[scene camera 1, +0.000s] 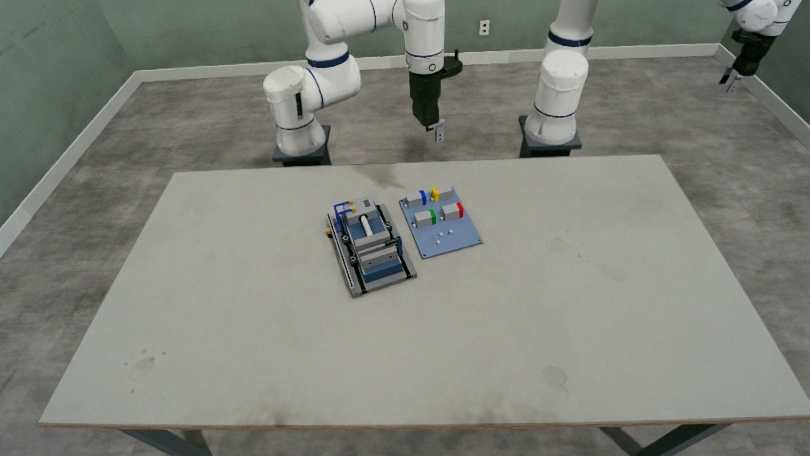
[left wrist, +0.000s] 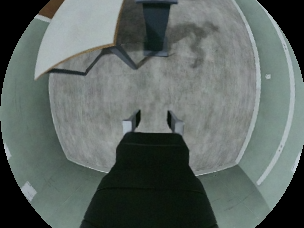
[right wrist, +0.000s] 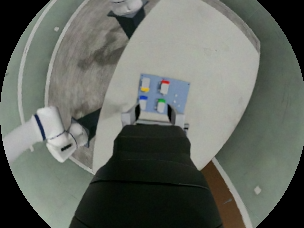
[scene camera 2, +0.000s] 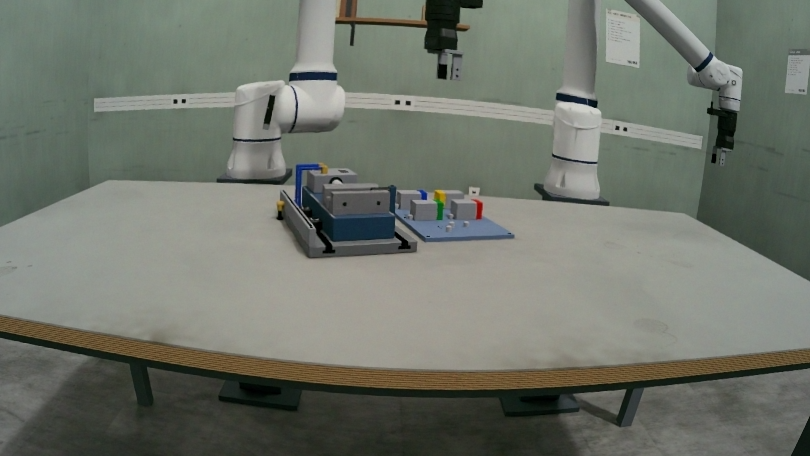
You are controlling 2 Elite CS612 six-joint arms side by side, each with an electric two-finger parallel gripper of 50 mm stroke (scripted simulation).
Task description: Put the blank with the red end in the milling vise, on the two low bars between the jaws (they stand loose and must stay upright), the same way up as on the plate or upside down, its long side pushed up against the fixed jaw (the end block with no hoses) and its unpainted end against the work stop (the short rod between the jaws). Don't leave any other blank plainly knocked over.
Path:
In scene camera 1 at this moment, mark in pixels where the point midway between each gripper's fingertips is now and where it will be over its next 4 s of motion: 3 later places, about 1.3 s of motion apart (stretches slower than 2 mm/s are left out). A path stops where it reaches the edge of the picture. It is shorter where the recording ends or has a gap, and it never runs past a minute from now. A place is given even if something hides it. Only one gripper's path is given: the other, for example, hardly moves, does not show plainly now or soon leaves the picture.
The right gripper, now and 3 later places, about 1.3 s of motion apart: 434,135; 443,162; 452,188; 452,198

